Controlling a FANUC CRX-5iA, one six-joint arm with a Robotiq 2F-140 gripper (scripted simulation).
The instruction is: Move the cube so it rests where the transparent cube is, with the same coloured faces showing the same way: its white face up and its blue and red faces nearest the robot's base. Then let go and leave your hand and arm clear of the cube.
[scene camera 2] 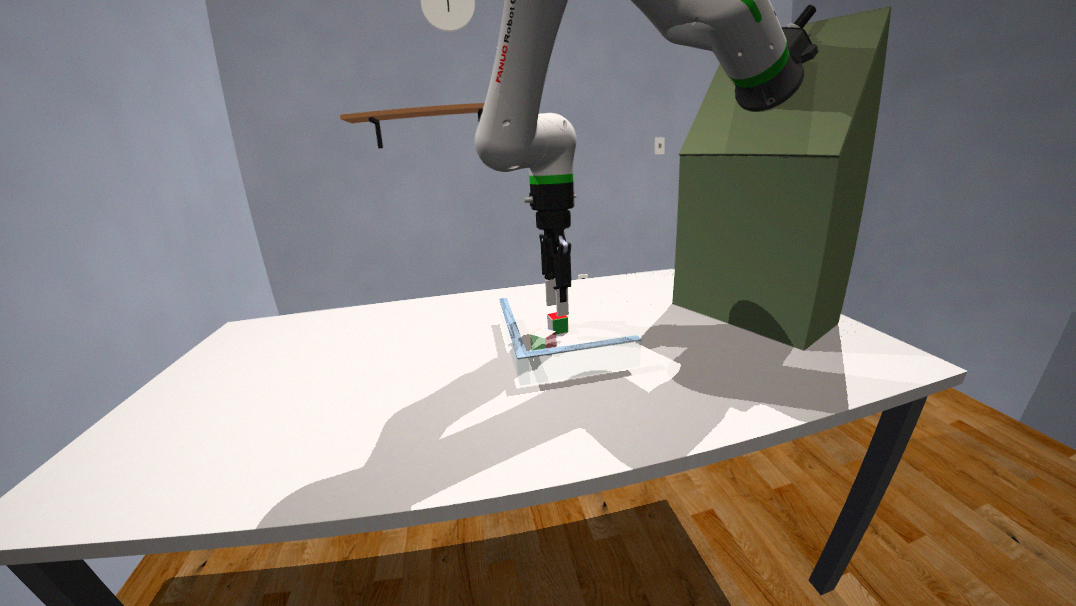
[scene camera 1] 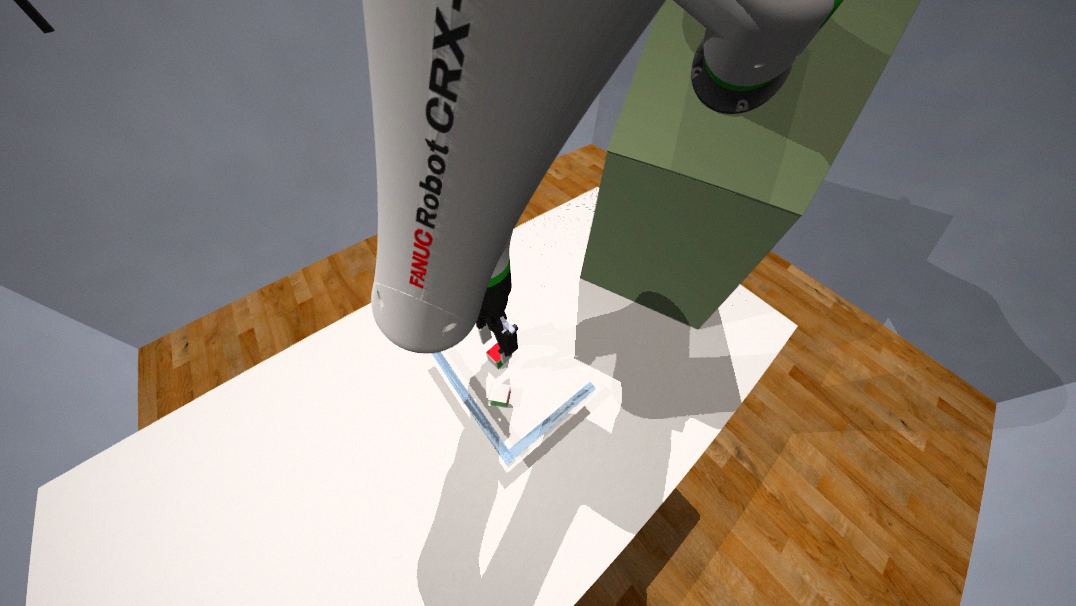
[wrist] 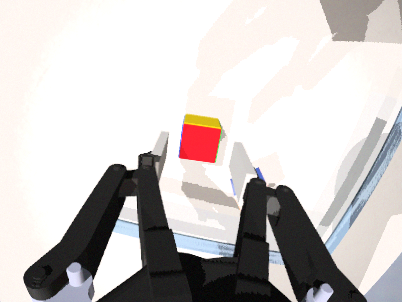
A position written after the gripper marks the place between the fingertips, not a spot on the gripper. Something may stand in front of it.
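Observation:
Scene camera 2 shows the gripper [scene camera 2: 557, 309] together with a rail [scene camera 2: 570, 361]. In scene camera 1 the gripper [scene camera 1: 496, 349] and the rail [scene camera 1: 553, 420] are visible, while the wrist view has a cube [wrist: 200, 137] and the gripper [wrist: 199, 149].

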